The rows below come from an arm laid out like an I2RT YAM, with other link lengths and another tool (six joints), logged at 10 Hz.
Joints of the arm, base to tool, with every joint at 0 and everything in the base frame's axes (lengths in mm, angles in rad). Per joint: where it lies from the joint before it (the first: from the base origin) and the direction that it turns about. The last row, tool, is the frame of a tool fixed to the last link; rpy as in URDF.
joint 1: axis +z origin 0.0 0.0 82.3
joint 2: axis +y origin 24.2 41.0 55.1
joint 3: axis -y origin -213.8 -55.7 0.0
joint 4: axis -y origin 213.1 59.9 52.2
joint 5: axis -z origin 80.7 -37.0 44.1
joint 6: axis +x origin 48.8 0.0 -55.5
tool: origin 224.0 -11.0 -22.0 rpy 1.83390 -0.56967 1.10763
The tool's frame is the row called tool.
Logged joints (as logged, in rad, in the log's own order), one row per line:
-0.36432, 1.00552, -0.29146, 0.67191, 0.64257, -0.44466
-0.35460, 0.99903, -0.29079, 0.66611, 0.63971, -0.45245
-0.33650, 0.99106, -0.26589, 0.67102, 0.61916, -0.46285
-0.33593, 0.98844, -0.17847, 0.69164, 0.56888, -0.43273
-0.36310, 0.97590, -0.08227, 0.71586, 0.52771, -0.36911
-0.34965, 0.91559, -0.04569, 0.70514, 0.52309, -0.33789
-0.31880, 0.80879, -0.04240, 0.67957, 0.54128, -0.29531
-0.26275, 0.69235, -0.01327, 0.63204, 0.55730, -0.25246
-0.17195, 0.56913, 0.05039, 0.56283, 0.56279, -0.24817
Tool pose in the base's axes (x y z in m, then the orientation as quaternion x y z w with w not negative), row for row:
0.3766, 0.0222, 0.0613, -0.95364, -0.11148, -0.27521, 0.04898
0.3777, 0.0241, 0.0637, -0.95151, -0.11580, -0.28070, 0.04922
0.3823, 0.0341, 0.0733, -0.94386, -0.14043, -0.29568, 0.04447
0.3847, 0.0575, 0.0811, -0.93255, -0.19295, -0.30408, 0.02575
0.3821, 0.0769, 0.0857, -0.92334, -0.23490, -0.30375, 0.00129
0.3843, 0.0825, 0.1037, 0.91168, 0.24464, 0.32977, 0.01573
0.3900, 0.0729, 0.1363, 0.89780, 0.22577, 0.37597, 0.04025
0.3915, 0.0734, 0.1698, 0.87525, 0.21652, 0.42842, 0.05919
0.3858, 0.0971, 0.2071, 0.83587, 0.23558, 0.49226, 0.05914
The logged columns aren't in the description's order. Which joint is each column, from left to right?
Columns, left to right: joint 4, joint 2, joint 1, joint 3, joint 6, joint 5.
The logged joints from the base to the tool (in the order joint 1, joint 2, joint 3, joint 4, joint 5, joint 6), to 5 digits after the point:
-0.29146, 1.00552, 0.67191, -0.36432, -0.44466, 0.64257
-0.29079, 0.99903, 0.66611, -0.35460, -0.45245, 0.63971
-0.26589, 0.99106, 0.67102, -0.33650, -0.46285, 0.61916
-0.17847, 0.98844, 0.69164, -0.33593, -0.43273, 0.56888
-0.08227, 0.97590, 0.71586, -0.36310, -0.36911, 0.52771
-0.04569, 0.91559, 0.70514, -0.34965, -0.33789, 0.52309
-0.04240, 0.80879, 0.67957, -0.31880, -0.29531, 0.54128
-0.01327, 0.69235, 0.63204, -0.26275, -0.25246, 0.55730
0.05039, 0.56913, 0.56283, -0.17195, -0.24817, 0.56279

